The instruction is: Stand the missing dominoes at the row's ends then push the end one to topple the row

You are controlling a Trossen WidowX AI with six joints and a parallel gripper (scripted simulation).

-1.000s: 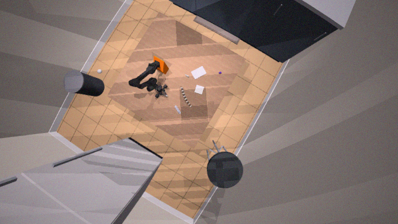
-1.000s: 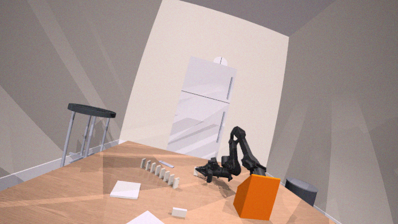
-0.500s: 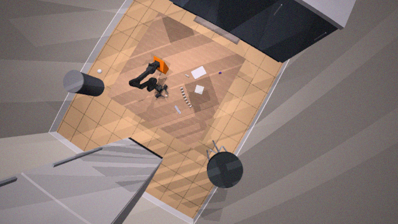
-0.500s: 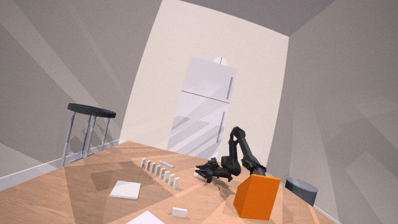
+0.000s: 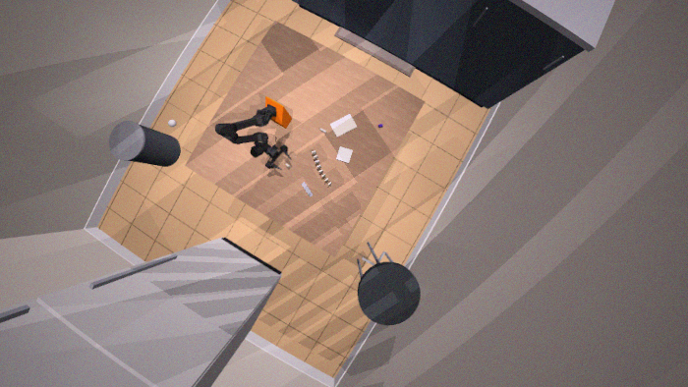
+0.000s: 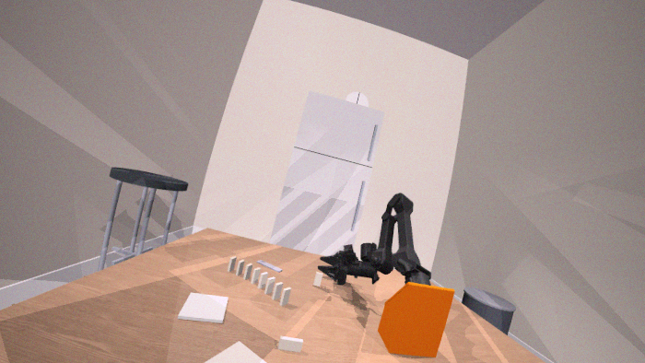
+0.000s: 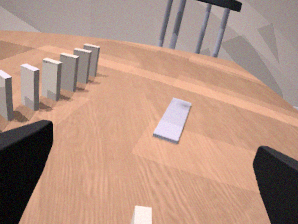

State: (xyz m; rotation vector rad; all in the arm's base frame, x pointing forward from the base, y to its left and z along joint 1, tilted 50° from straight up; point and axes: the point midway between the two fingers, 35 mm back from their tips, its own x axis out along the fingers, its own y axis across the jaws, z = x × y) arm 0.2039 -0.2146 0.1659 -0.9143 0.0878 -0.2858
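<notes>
The grey flat strip is 180 mm ahead of my gripper tip, 90 mm to the right of it and 90 mm below it. Also, from my gripper tip: purple object: 550 mm to the left, 430 mm ahead, 80 mm below.
</notes>
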